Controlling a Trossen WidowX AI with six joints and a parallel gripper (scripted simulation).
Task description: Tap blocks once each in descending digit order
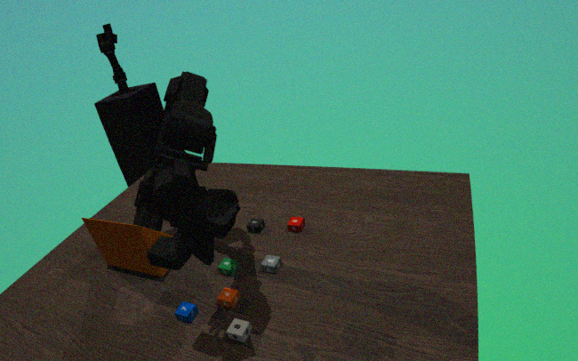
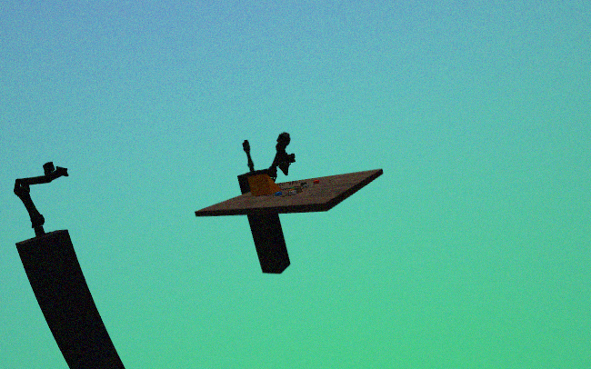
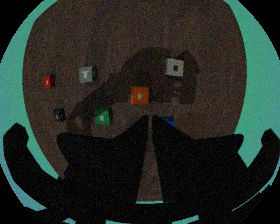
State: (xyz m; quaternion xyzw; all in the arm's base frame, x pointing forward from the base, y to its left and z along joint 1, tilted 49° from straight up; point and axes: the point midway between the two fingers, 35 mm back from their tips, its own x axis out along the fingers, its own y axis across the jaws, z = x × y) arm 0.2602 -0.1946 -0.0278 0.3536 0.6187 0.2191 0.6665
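Right now the orange block is 11 cm below my gripper tip and 1 cm to the left of it. Also, from my gripper tip: green block 11 cm below, 10 cm to the left, 3 cm behind; then blue block 11 cm below, 7 cm behind, 4 cm to the right; then white block 11 cm below, 6 cm to the right, 5 cm ahead.
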